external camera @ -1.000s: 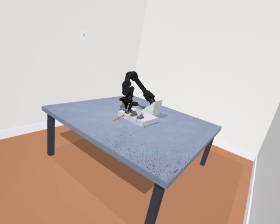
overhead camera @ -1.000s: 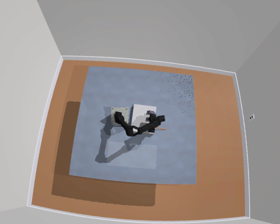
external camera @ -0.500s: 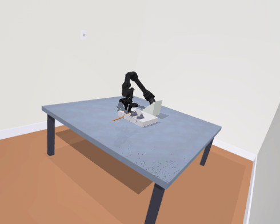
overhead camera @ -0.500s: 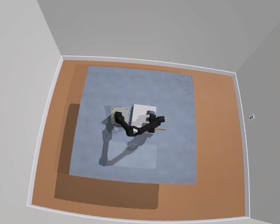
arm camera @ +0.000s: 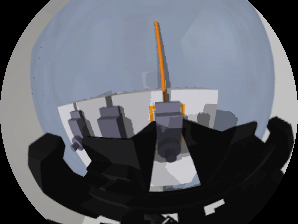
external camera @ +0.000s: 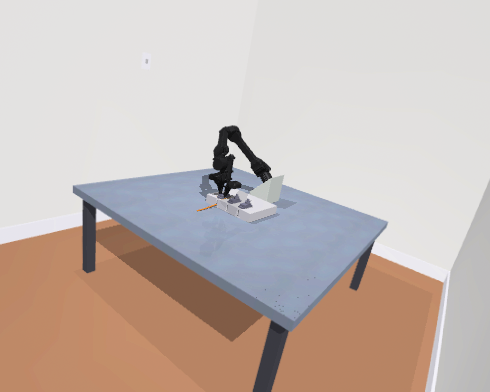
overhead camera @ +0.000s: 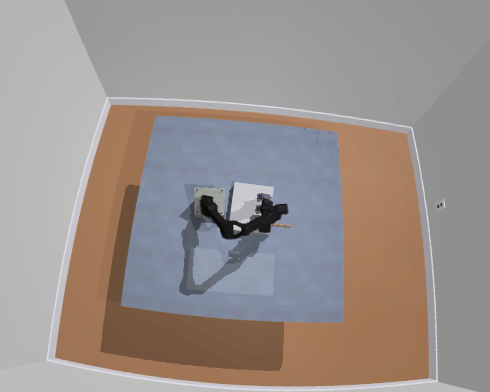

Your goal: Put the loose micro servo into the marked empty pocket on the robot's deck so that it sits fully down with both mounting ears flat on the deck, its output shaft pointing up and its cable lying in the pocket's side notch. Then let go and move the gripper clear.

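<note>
Right now the white robot deck is 13 cm behind my gripper tip, 7 cm to the left of it and 3 cm below it.
</note>
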